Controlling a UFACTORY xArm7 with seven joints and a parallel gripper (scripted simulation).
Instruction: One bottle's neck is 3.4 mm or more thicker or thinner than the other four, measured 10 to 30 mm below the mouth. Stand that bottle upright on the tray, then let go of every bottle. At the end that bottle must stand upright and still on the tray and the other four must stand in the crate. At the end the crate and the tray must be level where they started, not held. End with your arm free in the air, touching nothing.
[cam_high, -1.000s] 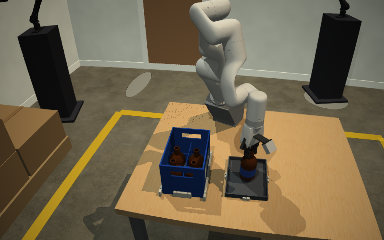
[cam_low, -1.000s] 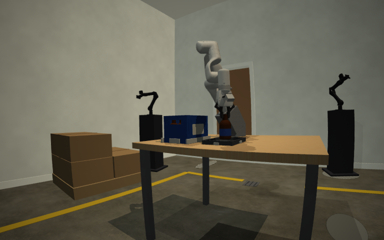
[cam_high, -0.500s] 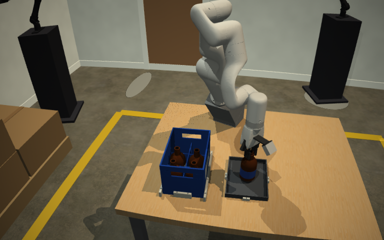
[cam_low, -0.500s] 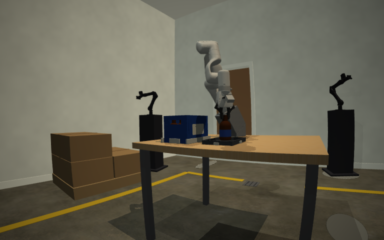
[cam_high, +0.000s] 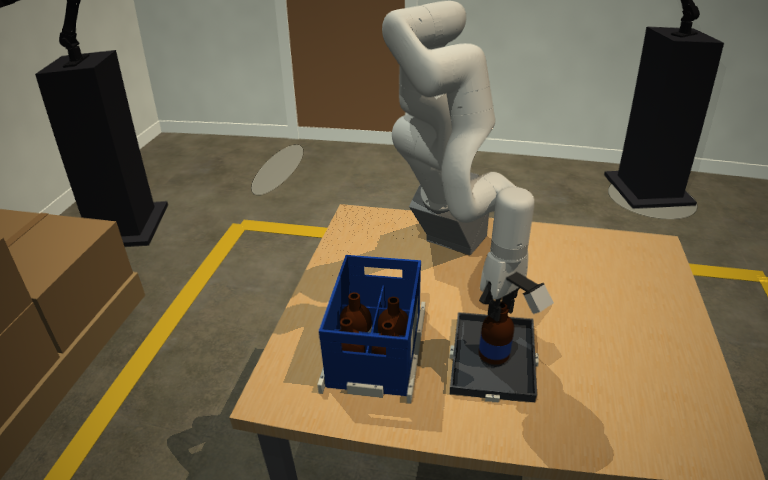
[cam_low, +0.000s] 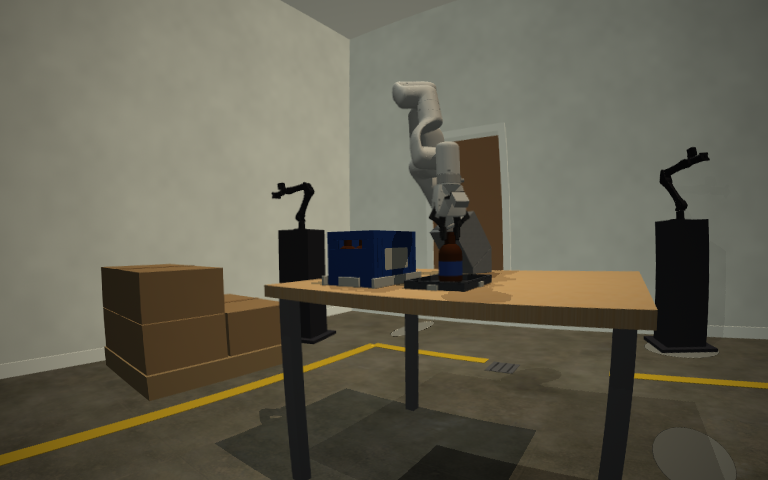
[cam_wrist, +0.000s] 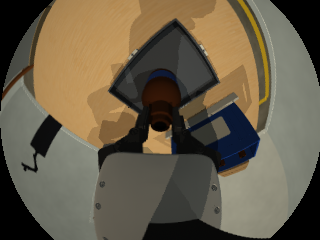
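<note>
My gripper is now 70 mm above the brown bottle. Round my hand: glass bottle 70 mm behind, 320 mm to the right, 70 mm below; dark tray 150 mm below; blue crate 60 mm behind, 280 mm to the right, 80 mm below.
</note>
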